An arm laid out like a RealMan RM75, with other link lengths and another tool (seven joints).
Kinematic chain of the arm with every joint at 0, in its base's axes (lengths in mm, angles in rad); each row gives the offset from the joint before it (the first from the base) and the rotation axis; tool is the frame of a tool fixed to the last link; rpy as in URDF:
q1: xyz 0 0 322.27 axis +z
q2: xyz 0 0 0 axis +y
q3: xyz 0 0 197.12 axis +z
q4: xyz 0 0 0 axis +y
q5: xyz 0 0 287.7 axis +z
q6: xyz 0 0 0 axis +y
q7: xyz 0 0 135.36 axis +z
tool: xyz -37 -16 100 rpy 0 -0.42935 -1.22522
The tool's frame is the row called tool.
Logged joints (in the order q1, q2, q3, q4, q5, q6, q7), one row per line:
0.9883, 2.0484, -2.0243, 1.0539, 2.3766, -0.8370, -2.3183
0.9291, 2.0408, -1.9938, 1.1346, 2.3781, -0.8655, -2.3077
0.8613, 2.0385, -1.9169, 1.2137, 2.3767, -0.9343, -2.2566
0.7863, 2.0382, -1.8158, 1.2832, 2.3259, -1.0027, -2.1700
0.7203, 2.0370, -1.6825, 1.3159, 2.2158, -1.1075, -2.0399
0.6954, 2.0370, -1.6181, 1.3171, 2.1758, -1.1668, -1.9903
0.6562, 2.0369, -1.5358, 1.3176, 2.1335, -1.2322, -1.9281
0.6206, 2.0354, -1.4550, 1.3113, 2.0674, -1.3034, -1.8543
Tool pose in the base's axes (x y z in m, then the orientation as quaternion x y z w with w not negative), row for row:
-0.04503, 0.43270, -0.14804, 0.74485, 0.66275, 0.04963, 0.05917
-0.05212, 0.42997, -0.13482, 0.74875, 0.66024, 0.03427, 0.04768
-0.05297, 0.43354, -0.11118, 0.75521, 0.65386, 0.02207, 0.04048
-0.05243, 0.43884, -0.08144, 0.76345, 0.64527, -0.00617, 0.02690
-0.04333, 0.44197, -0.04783, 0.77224, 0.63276, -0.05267, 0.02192
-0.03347, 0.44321, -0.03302, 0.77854, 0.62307, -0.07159, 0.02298
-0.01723, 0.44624, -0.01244, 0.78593, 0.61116, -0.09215, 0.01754
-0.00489, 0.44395, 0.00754, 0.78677, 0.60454, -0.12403, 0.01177
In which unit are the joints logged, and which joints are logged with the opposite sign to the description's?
The joints are logged in radians. Opposite sign: q4, q5, q7.
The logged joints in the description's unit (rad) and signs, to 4 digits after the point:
0.9883, 2.0484, -2.0243, -1.0539, -2.3766, -0.8370, 2.3183
0.9291, 2.0408, -1.9938, -1.1346, -2.3781, -0.8655, 2.3077
0.8613, 2.0385, -1.9169, -1.2137, -2.3767, -0.9343, 2.2566
0.7863, 2.0382, -1.8158, -1.2832, -2.3259, -1.0027, 2.1700
0.7203, 2.0370, -1.6825, -1.3159, -2.2158, -1.1075, 2.0399
0.6954, 2.0370, -1.6181, -1.3171, -2.1758, -1.1668, 1.9903
0.6562, 2.0369, -1.5358, -1.3176, -2.1335, -1.2322, 1.9281
0.6206, 2.0354, -1.4550, -1.3113, -2.0674, -1.3034, 1.8543

